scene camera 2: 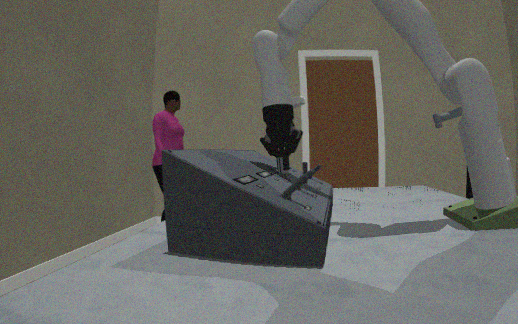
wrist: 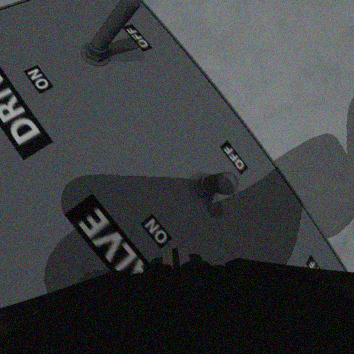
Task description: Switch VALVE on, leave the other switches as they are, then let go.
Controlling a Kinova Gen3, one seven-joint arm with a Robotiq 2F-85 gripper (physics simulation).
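Pixels of known places: gripper, fingertip midpoint: (scene camera 2: pixel 283 173) (wrist: pixel 175 263); arm's base at its link origin: (scene camera 2: pixel 493 202).
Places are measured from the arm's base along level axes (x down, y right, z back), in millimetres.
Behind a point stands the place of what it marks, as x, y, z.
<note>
The VALVE lever (wrist: pixel 221 183) {-97, 205, -424} stands between its ON label (wrist: pixel 156 231) {-67, 215, -465} and OFF label (wrist: pixel 234 157) {-32, 191, -390} in the wrist view, seen almost end on. It does not lean toward OFF as the DRIVE lever (wrist: pixel 112 27) {-72, 309, -376} does; its tilt looks to be to the ON side. In scene camera 2 an upright lever (scene camera 2: pixel 305 167) {-84, 196, -422}, which looks like VALVE, shows behind a front lever (scene camera 2: pixel 306 178) {-80, -41, -467} that leans down the slope. My gripper (scene camera 2: pixel 283 167) {-72, 195, -475} (wrist: pixel 175 263) {-72, 195, -475} is shut and empty, low over the panel on the ON side, apart from the VALVE lever. Its lower body hides part of the VALVE nameplate (wrist: pixel 105 232) {-77, 240, -480}.
The grey sloped console (scene camera 2: pixel 240 227) {-14, -76, -571} (wrist: pixel 150 115) {-47, 259, -404} carries the levers and small framed displays (scene camera 2: pixel 246 179) {-78, -8, -561}. Another label (wrist: pixel 312 262) {-31, 83, -423} shows at the right edge of the wrist view. A person in pink (scene camera 2: pixel 169 132) stands behind the console at the left. A door (scene camera 2: pixel 342 120) is at the back.
</note>
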